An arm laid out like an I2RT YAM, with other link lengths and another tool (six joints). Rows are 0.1 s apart.
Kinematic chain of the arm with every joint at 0, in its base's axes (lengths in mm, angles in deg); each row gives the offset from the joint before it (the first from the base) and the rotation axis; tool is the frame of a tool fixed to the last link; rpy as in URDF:
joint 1: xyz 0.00 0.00 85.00 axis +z
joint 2: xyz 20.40 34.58 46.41 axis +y
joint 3: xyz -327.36 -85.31 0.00 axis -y
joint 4: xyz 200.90 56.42 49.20 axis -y
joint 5: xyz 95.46 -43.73 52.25 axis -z
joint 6: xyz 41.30 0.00 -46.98 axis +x
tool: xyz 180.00 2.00 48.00 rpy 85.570 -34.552 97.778
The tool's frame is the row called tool.
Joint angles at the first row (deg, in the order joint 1, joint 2, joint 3, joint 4, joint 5, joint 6):
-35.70 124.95 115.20 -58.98 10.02 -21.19
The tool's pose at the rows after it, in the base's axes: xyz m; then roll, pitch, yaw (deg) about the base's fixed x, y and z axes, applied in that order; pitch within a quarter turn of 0, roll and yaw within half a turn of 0:
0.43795 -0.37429 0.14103 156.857 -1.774 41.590
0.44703 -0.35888 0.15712 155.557 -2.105 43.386
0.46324 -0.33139 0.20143 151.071 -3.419 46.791
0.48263 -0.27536 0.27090 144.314 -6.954 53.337
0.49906 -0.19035 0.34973 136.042 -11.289 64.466
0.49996 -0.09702 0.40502 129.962 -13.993 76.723
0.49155 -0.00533 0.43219 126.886 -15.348 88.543
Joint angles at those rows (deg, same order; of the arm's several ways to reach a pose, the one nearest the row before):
-34.83 124.42 115.22 -59.35 9.93 -21.43
-33.04 122.61 115.22 -59.83 9.93 -21.39
-29.91 117.99 115.24 -59.81 9.69 -21.34
-24.69 110.72 115.57 -60.14 7.64 -20.93
-17.17 103.22 117.08 -60.34 4.01 -20.93
-8.36 97.65 118.15 -60.77 1.10 -20.93
1.28 94.43 118.37 -61.15 -0.71 -20.91

